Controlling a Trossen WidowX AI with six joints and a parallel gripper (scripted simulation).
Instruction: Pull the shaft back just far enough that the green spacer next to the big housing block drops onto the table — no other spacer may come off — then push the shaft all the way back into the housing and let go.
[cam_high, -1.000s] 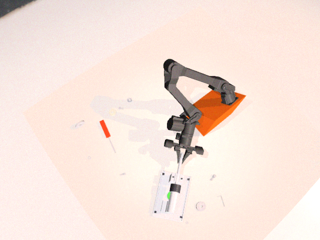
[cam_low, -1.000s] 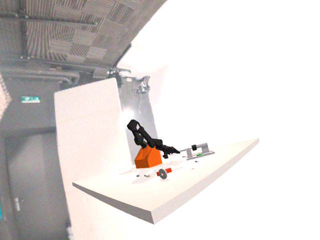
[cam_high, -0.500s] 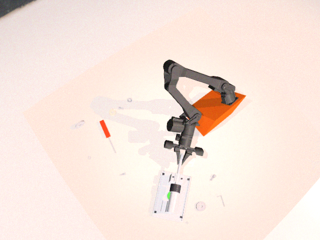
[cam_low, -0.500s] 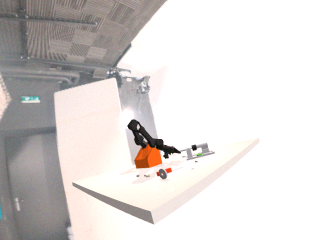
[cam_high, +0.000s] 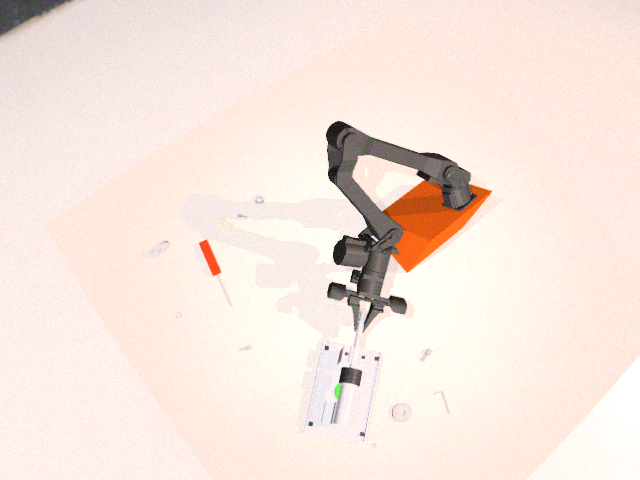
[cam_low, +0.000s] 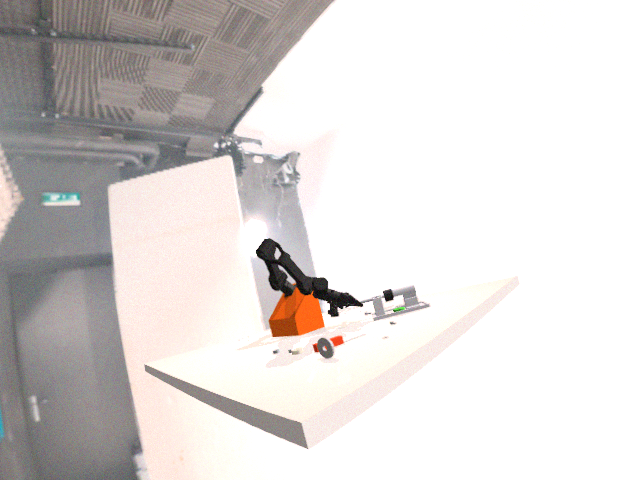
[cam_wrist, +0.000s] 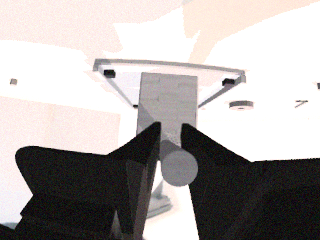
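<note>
My gripper tip is 110 mm short of the green spacer, 80 mm to the right of it and 50 mm above it. Round my gripper tip: bolt 160 mm to the left, 100 mm behind, 60 mm below; then shaft 40 mm ahead, 30 mm to the left, 20 mm above.
</note>
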